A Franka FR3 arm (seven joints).
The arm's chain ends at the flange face. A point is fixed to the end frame.
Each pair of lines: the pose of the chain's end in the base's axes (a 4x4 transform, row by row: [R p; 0 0 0 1], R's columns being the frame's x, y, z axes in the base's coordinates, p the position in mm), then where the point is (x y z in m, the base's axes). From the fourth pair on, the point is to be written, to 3 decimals.
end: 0.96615, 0.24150, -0.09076, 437.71; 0.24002, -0.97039, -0.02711, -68.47; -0.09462, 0.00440, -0.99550, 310.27; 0, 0, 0, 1
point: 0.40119 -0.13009 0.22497
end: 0.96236, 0.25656, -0.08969, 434.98; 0.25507, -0.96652, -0.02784, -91.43; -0.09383, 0.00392, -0.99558, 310.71; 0, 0, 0, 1
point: 0.39948 -0.15355 0.22535
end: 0.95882, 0.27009, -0.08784, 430.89; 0.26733, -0.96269, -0.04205, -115.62; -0.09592, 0.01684, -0.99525, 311.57; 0, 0, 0, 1
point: 0.39639 -0.17934 0.22698
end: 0.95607, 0.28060, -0.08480, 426.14; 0.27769, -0.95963, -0.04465, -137.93; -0.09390, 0.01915, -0.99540, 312.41; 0, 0, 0, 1
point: 0.393 -0.202 0.228
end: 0.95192, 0.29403, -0.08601, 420.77; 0.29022, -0.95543, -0.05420, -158.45; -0.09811, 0.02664, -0.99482, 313.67; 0, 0, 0, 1
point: 0.388 -0.224 0.230
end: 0.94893, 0.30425, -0.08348, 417.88; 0.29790, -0.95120, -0.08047, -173.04; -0.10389, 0.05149, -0.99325, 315.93; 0, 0, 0, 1
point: 0.386 -0.241 0.234
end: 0.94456, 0.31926, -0.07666, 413.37; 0.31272, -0.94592, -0.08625, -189.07; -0.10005, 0.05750, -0.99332, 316.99; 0, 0, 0, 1
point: 0.383 -0.258 0.235
